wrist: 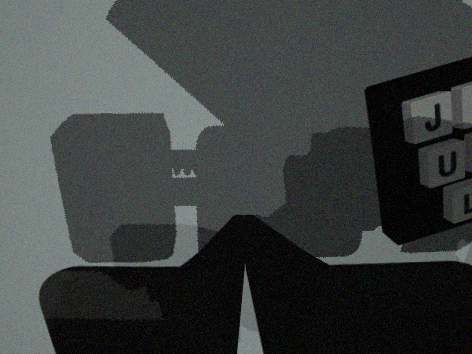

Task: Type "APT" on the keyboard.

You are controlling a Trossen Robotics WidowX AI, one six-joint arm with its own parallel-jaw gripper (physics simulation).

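Places are measured from the arm's base along level axes (x ahead, y left, z up), in millimetres.
Pixels of known places: gripper, fingertip midpoint: (243,225).
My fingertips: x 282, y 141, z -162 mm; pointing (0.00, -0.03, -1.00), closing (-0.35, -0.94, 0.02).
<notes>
Ahead of a thing's pixels: the offset from my fingertips to its top centre. "spot": to the spot under its first point. Level surfaces: height alone.
The keyboard {spot: dx +13, dy -61, dz +3 mm} (376,150) is a black board at the right edge of the wrist view, tilted in the picture and cut off by the frame. Part of it shows, with pale raised keys: a J key {dx +22, dy -76, dz +16 mm} (433,117), a U key {dx +3, dy -79, dz +16 mm} (446,164) below it, and a partly cut-off key {spot: dx -14, dy -83, dz +16 mm} (460,202) at the lower right. The A, P and T keys do not show. My black gripper (243,225) is shut and empty, its fingertips together at the lower middle, to the left of the keyboard and apart from it in the picture.
A pale grey table top {dz +0 mm} (30,60) lies under the keyboard and gripper. Broad dark shadows of the arm and gripper fall across it and partly over the keys. A small pale object, too cut off to identify, shows at the right edge below the keyboard.
</notes>
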